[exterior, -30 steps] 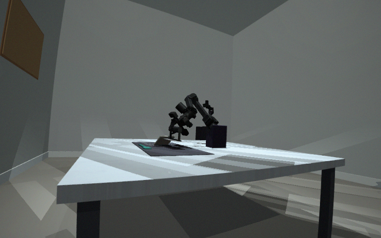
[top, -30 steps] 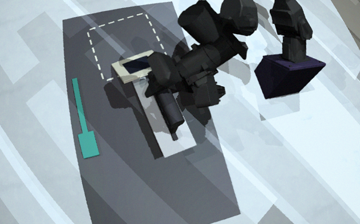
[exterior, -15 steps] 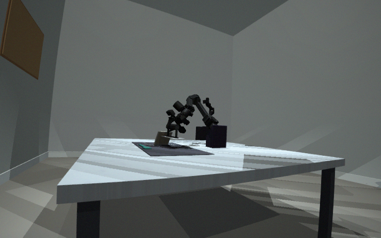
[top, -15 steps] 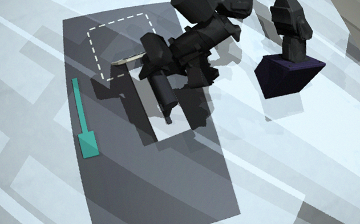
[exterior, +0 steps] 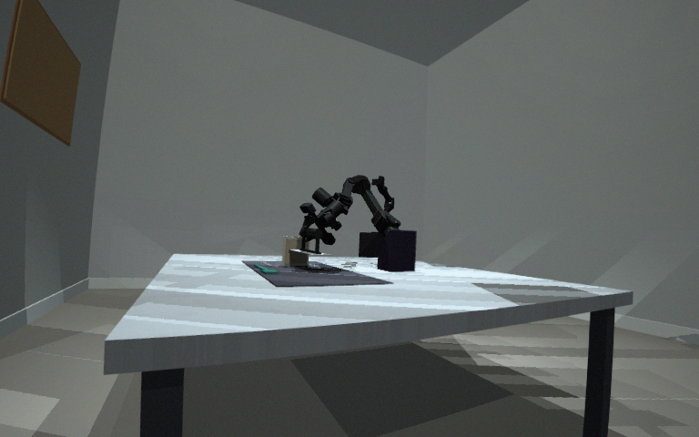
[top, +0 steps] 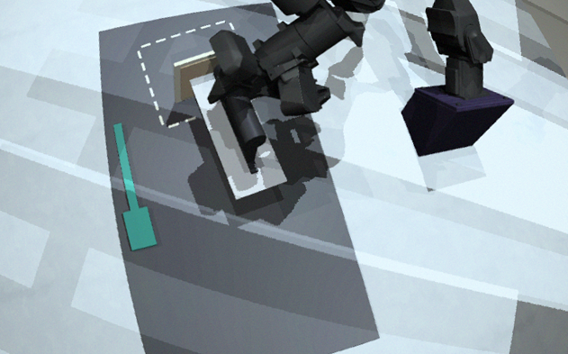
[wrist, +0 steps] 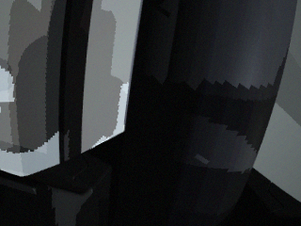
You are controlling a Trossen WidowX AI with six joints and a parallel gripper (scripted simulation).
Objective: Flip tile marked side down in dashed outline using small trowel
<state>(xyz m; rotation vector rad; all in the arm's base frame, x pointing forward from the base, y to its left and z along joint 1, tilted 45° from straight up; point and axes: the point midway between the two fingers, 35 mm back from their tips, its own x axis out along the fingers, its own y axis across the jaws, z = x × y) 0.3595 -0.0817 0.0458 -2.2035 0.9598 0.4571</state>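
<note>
My gripper tip is now 150 mm short of the green trowel, 50 mm to the right of it and 110 mm above it. From my gripper tip the other things lie so: tile 20 mm behind, 90 mm to the right, 60 mm below; then dark mat 10 mm ahead, 40 mm to the left, 130 mm below.
</note>
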